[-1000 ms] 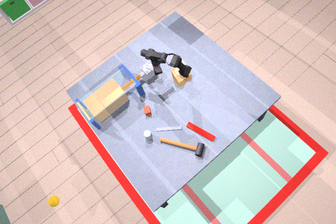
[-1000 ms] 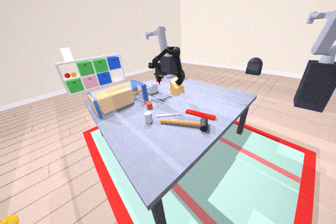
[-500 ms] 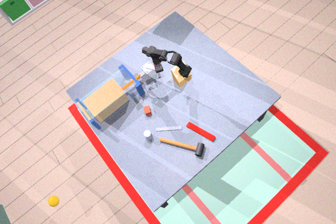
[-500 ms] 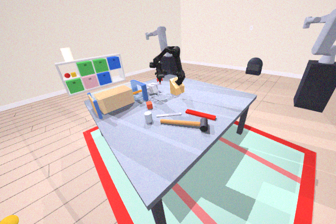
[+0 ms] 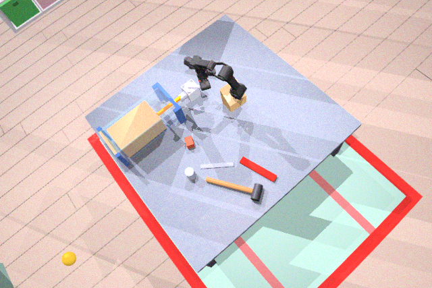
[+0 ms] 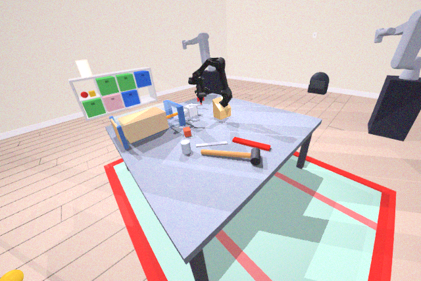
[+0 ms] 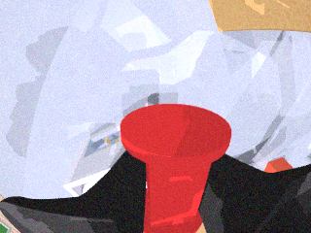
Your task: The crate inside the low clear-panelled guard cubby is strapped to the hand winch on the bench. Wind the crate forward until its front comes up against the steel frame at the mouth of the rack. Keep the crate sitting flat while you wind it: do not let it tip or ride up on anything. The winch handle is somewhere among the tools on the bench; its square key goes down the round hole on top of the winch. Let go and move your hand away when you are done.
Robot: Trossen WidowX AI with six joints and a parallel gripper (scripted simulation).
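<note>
The white crank handle lies 30 mm to the right of my gripper tip, 20 mm ahead of it and 10 mm below it. The rest, counted from my gripper tip: white bar: 400 mm to the left, 320 mm ahead, 110 mm below; red knob: 20 mm above; white winch: 90 mm to the right, 80 mm below, 40 mm ahead.
</note>
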